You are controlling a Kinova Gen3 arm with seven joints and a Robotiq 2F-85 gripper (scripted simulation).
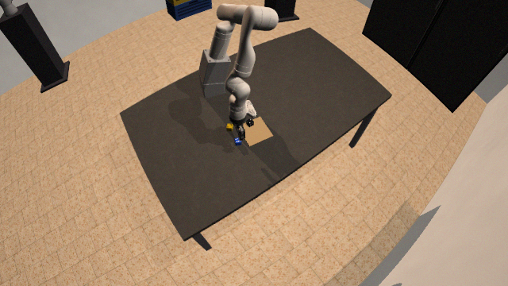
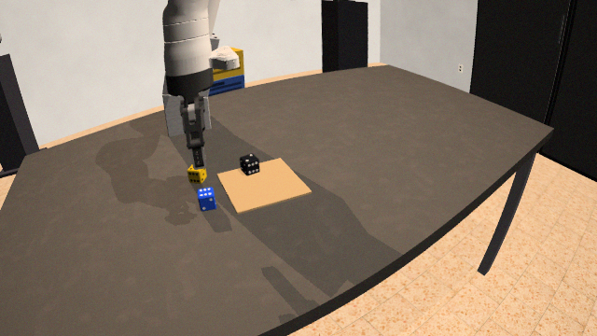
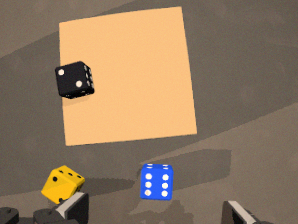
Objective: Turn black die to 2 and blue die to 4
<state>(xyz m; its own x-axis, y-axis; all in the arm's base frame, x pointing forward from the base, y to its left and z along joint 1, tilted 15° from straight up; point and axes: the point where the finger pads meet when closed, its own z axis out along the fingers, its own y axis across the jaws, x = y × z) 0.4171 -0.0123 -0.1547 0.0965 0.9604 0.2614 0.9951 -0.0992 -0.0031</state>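
Now: hand 90 mm above the blue die. The rest, counted from my hand: yellow die: 100 mm behind, 90 mm below; then tan mat: 30 mm behind, 110 mm to the left, 110 mm below; then black die: 80 mm behind, 100 mm to the left, 90 mm below.
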